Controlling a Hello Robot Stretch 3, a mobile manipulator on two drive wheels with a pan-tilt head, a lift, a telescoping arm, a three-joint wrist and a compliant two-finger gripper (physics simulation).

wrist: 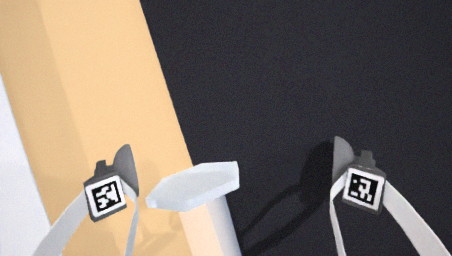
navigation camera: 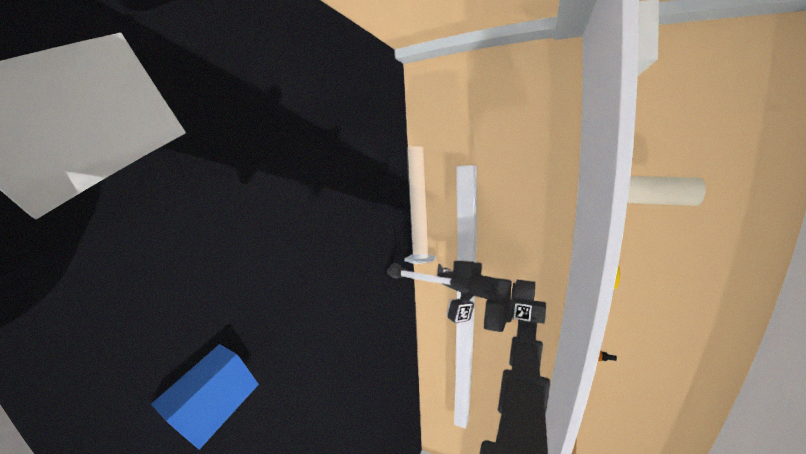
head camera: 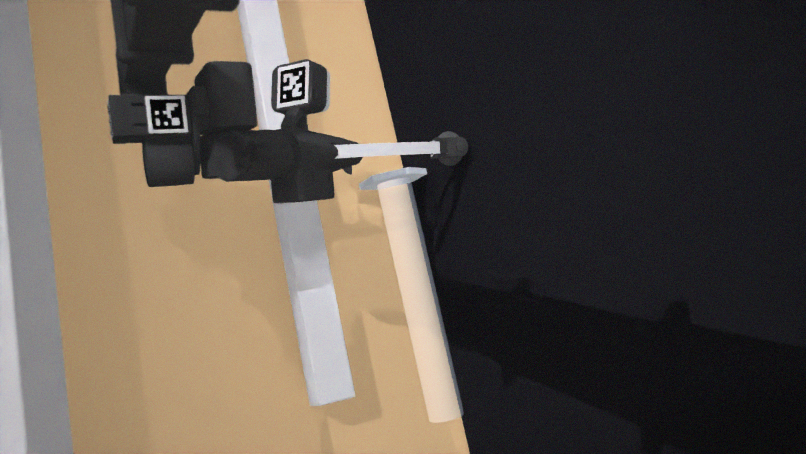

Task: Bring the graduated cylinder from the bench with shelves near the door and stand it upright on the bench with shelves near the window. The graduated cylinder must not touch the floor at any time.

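Places are measured from the robot's base along level axes (x back, y right, z up), in metres.
Where they show: gripper, between the fingertips: [wrist: 230, 159] [navigation camera: 414, 269].
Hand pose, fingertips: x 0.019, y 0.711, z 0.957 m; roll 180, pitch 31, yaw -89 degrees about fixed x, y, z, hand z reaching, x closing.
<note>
Each offset is from my fingertips to the top centre of the thing. "*": to the spot under its first point. Level surfaces: height alone.
The graduated cylinder @[* dx -0.162, dy -0.009, dz +0.003 m] [head camera: 414, 281] [navigation camera: 417, 203] [wrist: 207, 230], a pale tube with a hexagonal foot, lies on its side along the open edge of the wooden bench [head camera: 197, 349] [navigation camera: 518, 112] [wrist: 100, 75]. Its foot points toward my gripper. My gripper [head camera: 400, 157] [navigation camera: 419, 271] [wrist: 230, 159] is open and empty, its fingers wide apart, above and just beyond the foot end. In the wrist view the foot shows between the fingers, nearer the left one. One finger is over the bench, the other beyond its edge. Which bench this is cannot be told.
A long white bar @[* dx -0.214, dy -0.022, dz +0.133 m] [head camera: 324, 344] [navigation camera: 466, 197] lies beside the cylinder, partly under my wrist. A grey shelf board @[dz +0.396 m] [navigation camera: 600, 140] rises behind my arm, with a cream cylinder @[* dx -0.207, dy -0.118, dz +0.528 m] [navigation camera: 665, 190] past it. A blue box @[dx +0.122, dy -0.527, dz -0.002 m] [navigation camera: 208, 394] and a pale grey box @[dx -0.143, dy -0.663, dz +0.016 m] [navigation camera: 84, 112] stand over the dark floor.
</note>
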